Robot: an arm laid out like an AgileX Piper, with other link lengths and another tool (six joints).
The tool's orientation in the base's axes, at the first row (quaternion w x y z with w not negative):
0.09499, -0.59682, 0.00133, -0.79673
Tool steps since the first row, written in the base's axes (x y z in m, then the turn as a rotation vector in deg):
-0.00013, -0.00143, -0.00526, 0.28, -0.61, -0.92
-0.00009, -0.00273, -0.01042, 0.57, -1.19, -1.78
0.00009, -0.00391, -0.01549, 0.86, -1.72, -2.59
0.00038, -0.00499, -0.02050, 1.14, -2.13, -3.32
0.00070, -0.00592, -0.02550, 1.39, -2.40, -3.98
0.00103, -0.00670, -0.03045, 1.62, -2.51, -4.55
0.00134, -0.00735, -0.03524, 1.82, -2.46, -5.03
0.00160, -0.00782, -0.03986, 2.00, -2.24, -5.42
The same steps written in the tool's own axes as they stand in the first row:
-0.00475, 0.00199, -0.00180, -0.86, 0.75, -0.07
-0.00947, 0.00387, -0.00339, -1.66, 1.46, -0.10
-0.01415, 0.00564, -0.00480, -2.43, 2.12, -0.12
-0.01883, 0.00732, -0.00609, -3.14, 2.65, -0.11
-0.02353, 0.00886, -0.00733, -3.79, 3.02, -0.09
-0.02820, 0.01025, -0.00852, -4.38, 3.23, -0.05
-0.03274, 0.01149, -0.00968, -4.90, 3.27, 0.01
-0.03713, 0.01252, -0.01081, -5.35, 3.13, 0.09

